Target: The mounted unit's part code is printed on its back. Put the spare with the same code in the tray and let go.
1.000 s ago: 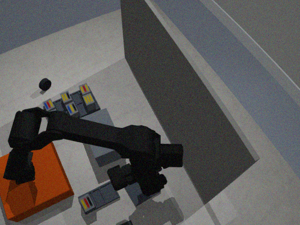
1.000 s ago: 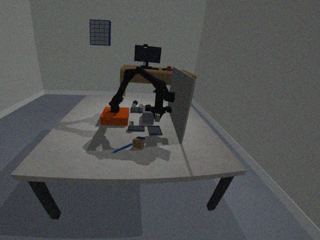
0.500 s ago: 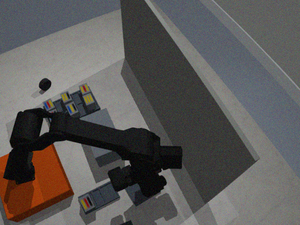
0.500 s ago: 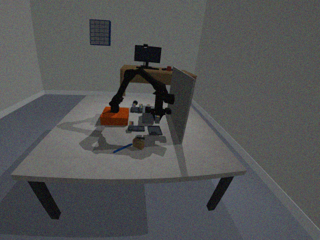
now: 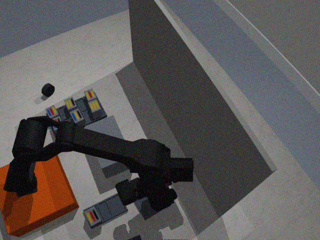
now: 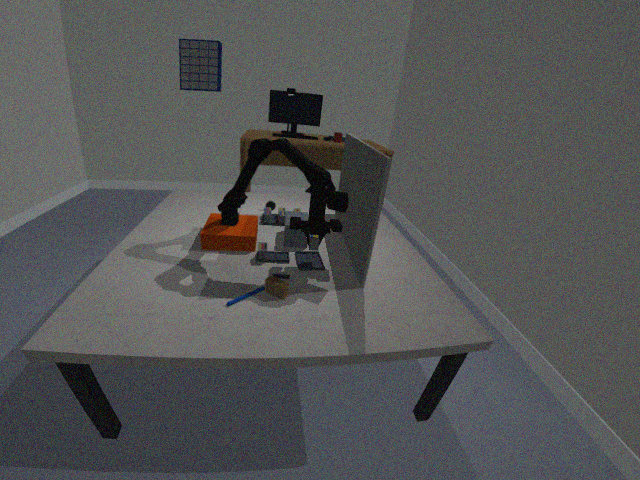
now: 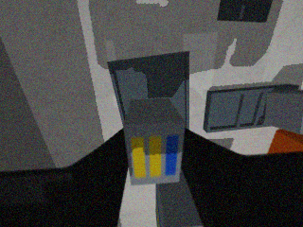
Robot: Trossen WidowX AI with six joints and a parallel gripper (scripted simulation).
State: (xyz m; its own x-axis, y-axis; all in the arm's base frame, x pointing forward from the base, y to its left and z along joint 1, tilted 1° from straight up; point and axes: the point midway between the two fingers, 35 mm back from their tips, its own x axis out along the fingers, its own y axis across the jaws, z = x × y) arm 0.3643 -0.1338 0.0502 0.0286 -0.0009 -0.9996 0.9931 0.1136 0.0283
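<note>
My gripper tip is now 10 mm past the dark grey tray and 70 mm above it. From my gripper tip the other things lie so: tan block (100 mm behind, 220 mm to the right, 50 mm below); tall grey box (80 mm behind, 190 mm to the left, 20 mm below); rack (150 mm behind, 70 mm below).
</note>
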